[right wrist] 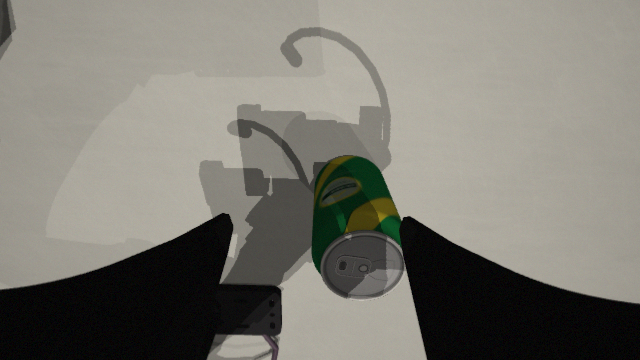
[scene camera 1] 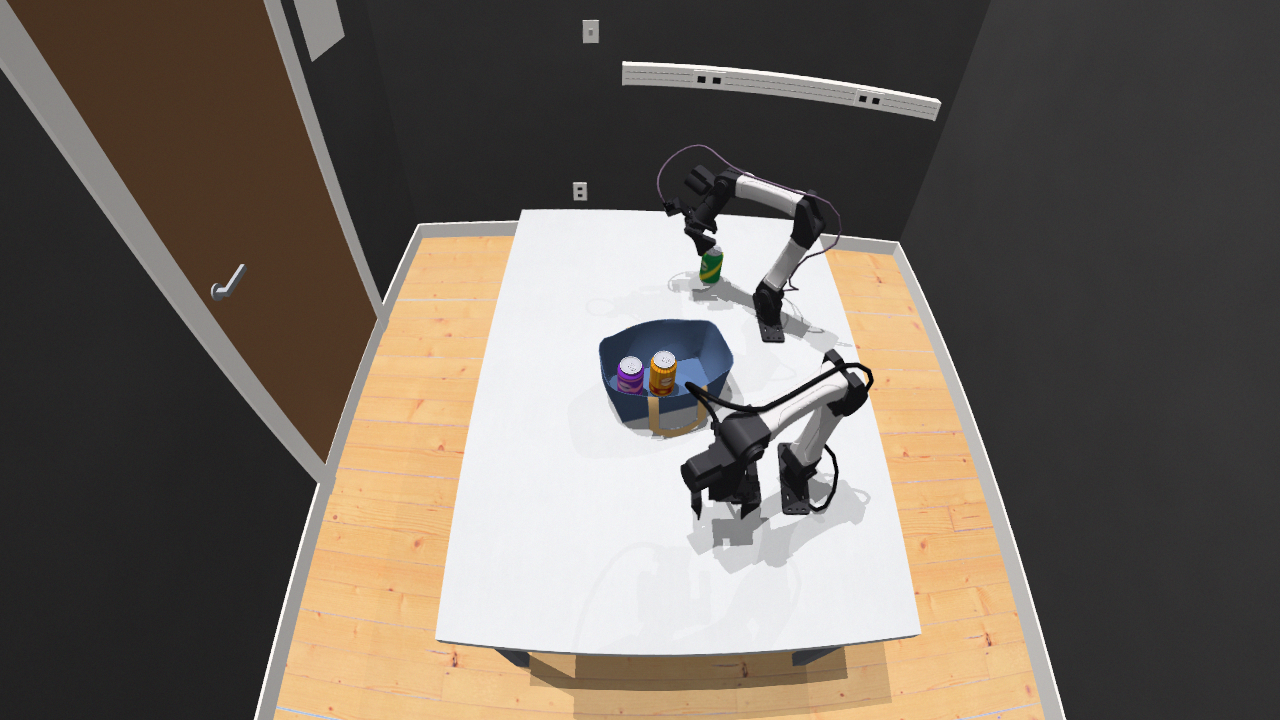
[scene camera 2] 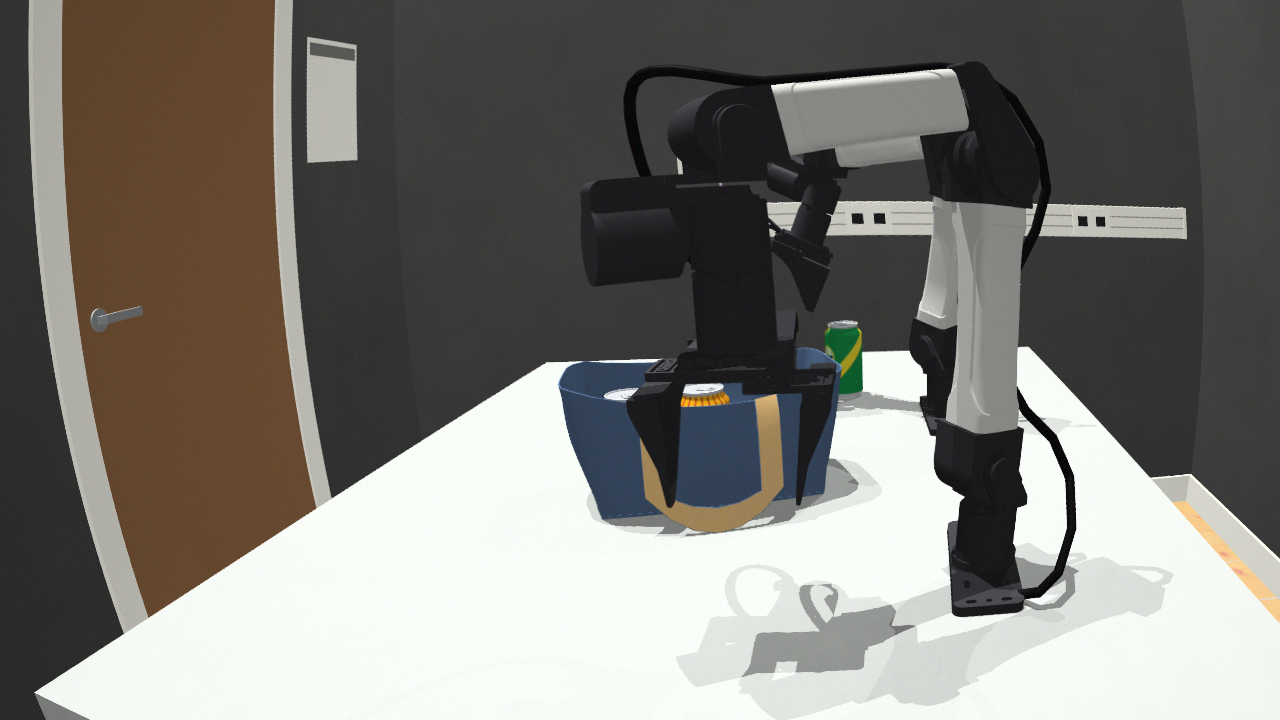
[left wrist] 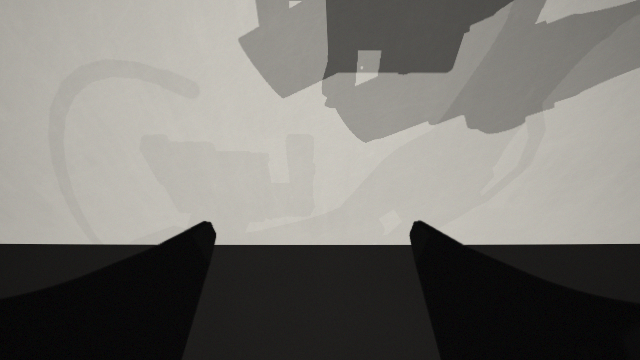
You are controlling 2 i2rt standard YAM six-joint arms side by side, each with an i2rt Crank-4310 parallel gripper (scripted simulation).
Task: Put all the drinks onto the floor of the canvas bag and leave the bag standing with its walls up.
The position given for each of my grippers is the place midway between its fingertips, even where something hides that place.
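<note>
There is a blue canvas bag (scene camera 2: 745,453), which I also see in scene camera 1 (scene camera 1: 685,339). I see a green can (scene camera 2: 843,340) as well, though in the left wrist view the can is out of frame. My left gripper (scene camera 2: 735,505) is visible to me too, both in the left wrist view (left wrist: 312,226) and in scene camera 1 (scene camera 1: 719,517). My right gripper (scene camera 2: 809,307) appears in scene camera 1 (scene camera 1: 698,247) and in the right wrist view (right wrist: 316,220).
</note>
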